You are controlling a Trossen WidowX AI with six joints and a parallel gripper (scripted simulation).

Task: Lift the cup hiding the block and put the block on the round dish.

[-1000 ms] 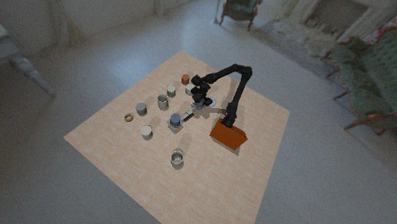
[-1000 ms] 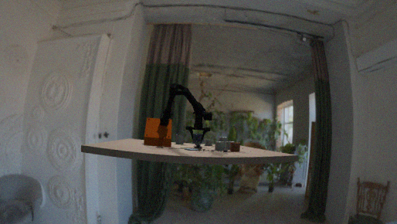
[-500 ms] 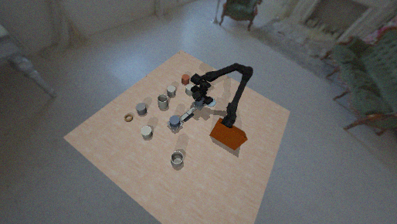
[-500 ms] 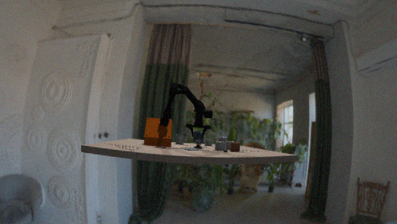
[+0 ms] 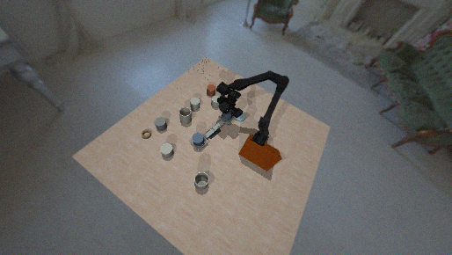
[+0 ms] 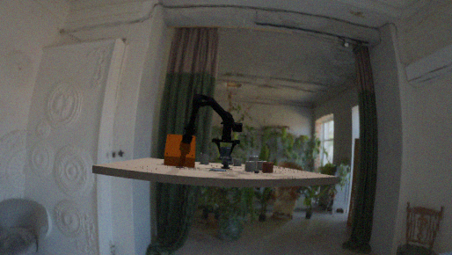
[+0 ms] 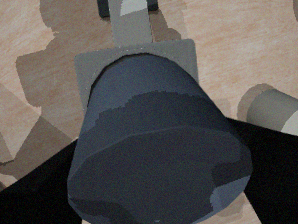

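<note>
The grey balance is 1 cm ahead of my gripper tip, 13 cm to the left of it and 7 cm below it. Round my gripper tip: blue-grey cup (2 cm ahead, 28 cm to the left, 5 cm below); then red-brown cup (28 cm ahead, 11 cm to the right, 7 cm below).
</note>
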